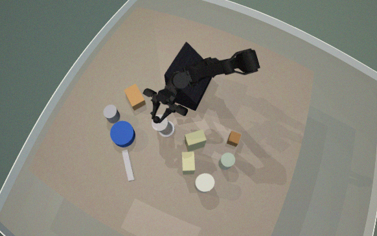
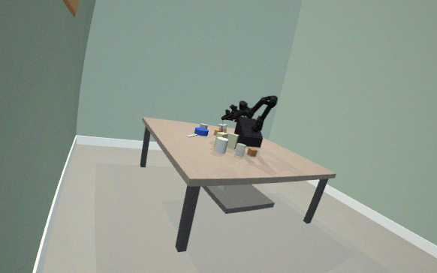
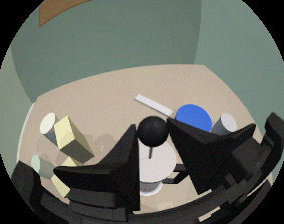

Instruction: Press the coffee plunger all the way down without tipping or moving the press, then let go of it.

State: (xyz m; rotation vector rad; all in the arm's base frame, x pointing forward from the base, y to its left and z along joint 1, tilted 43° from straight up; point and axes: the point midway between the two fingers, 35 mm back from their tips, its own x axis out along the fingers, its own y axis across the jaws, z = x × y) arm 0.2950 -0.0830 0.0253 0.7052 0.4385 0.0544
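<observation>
Now: the coffee press 9 cm below my gripper tip, 3 cm behind it and 1 cm to the right of it. Also, from my gripper tip: blue disc 17 cm to the right, 17 cm below, 7 cm ahead; then orange block 20 cm to the right, 17 cm below, 12 cm behind; then flat white strip 20 cm ahead, 19 cm below, 8 cm to the right.
</observation>
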